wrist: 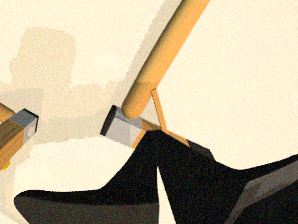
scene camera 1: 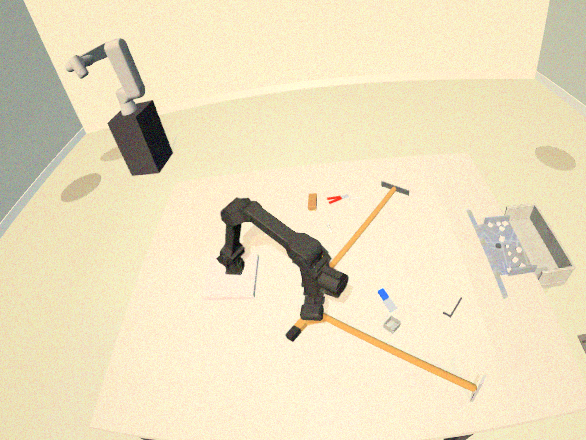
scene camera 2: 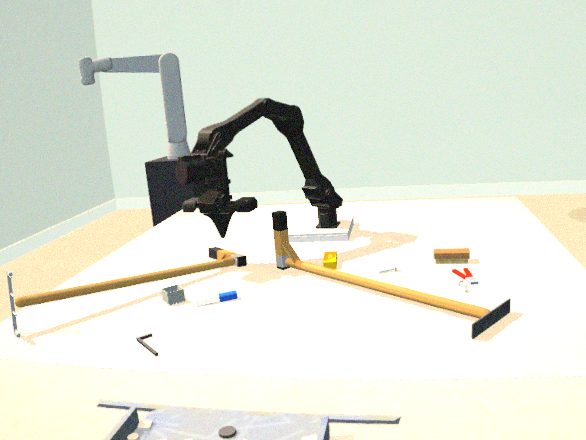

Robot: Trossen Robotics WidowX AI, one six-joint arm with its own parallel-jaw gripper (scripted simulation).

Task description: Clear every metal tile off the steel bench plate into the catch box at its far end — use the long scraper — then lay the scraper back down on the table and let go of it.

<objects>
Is my gripper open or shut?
Shut.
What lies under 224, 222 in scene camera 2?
My gripper.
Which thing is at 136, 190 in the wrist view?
My gripper.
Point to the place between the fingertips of my gripper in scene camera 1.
317, 306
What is my gripper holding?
Nothing.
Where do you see a long scraper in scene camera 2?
286, 257
</objects>
